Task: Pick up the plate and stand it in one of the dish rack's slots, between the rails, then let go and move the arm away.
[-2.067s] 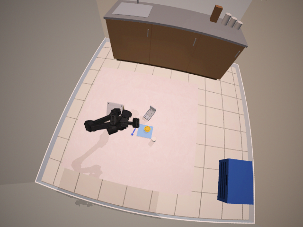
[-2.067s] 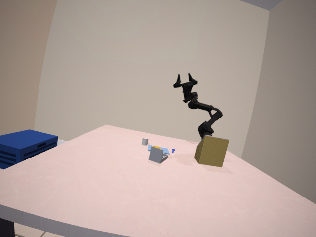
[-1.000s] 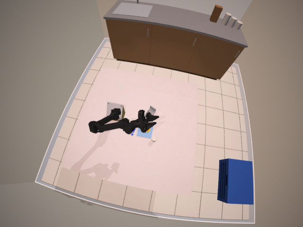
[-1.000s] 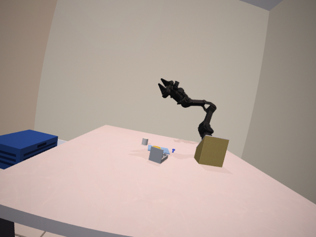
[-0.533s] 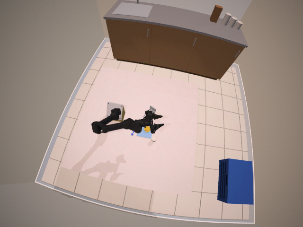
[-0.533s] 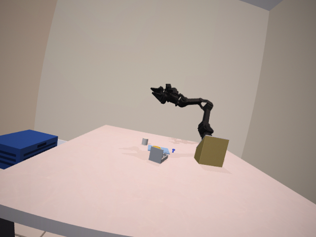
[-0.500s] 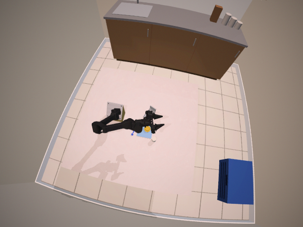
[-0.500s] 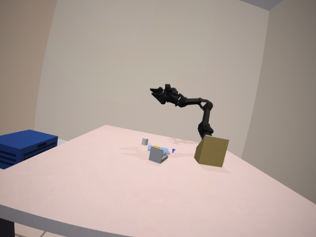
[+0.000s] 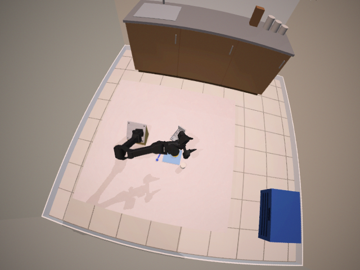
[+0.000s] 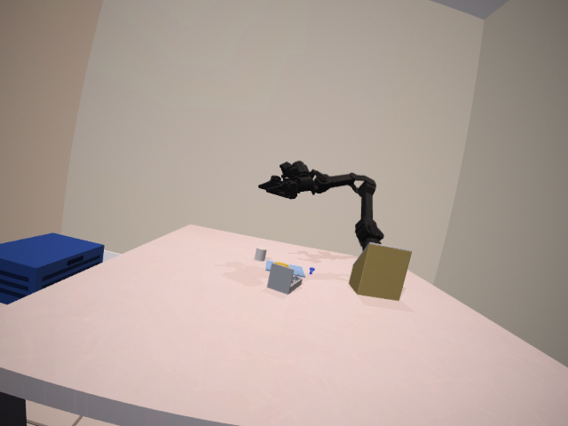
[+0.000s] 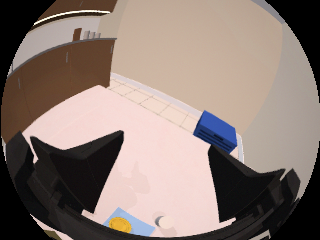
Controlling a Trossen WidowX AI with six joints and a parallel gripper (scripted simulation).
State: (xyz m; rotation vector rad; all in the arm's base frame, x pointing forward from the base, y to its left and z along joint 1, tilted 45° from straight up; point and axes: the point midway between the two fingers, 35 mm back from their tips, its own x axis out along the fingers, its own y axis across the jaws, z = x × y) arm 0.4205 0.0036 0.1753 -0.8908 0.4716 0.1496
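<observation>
Right now the yellow plate is 13 cm behind my gripper tip and 28 cm below it. The rest, counted from my gripper tip: cup: 5 cm behind, 10 cm to the right, 27 cm below; light blue mat: 15 cm behind, 2 cm to the right, 29 cm below; grey dish rack: 12 cm behind, 17 cm to the left, 27 cm below.
</observation>
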